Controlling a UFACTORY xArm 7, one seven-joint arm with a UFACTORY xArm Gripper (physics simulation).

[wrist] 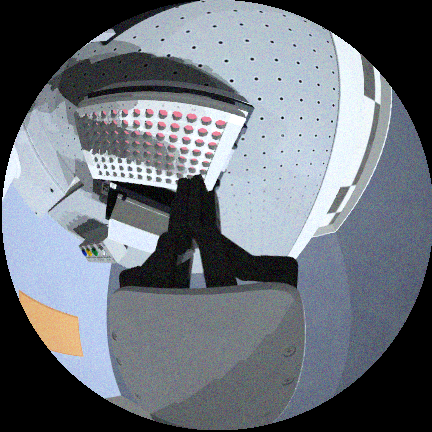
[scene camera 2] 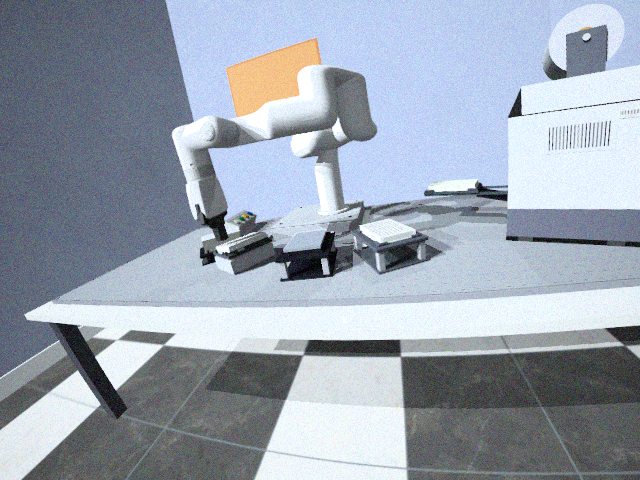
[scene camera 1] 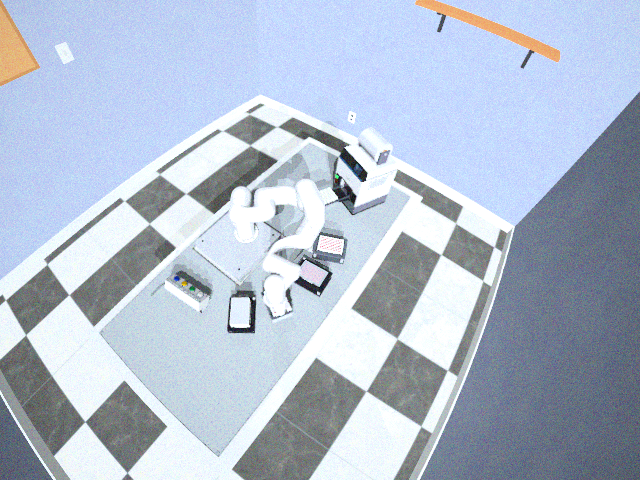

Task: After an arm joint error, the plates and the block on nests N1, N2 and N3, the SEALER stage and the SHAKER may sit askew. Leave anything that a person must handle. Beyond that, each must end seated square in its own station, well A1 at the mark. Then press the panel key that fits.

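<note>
My gripper point(scene camera 2: 221, 238) point(wrist: 195, 188) is shut and empty, fingertips at the near long edge of a pink-welled plate point(scene camera 2: 241, 241) point(wrist: 150, 145) on a white nest point(scene camera 2: 238, 262); contact is unclear. In scene camera 1 the wrist hides most of this plate. Beside it, a black station point(scene camera 1: 241, 329) point(scene camera 2: 205, 256) holds a pale block point(scene camera 1: 239, 311) point(wrist: 140, 220). A pinkish plate point(scene camera 1: 313, 272) point(scene camera 2: 308, 241) lies on a black nest. A red-striped plate point(scene camera 1: 329, 245) point(scene camera 2: 386, 230) lies on a grey nest point(scene camera 1: 328, 258). A pale plate point(scene camera 1: 328, 196) point(scene camera 2: 454, 184) lies on the sealer's stage. Station labels and A1 marks are unreadable.
The white sealer point(scene camera 1: 369, 180) point(scene camera 2: 573, 170) stands at the table's far end, with a green light. The key panel point(scene camera 1: 187, 291) point(scene camera 2: 241, 219) point(wrist: 97, 251) has blue, yellow, green and white keys. The arm's base plate point(scene camera 1: 227, 253) lies between panel and sealer.
</note>
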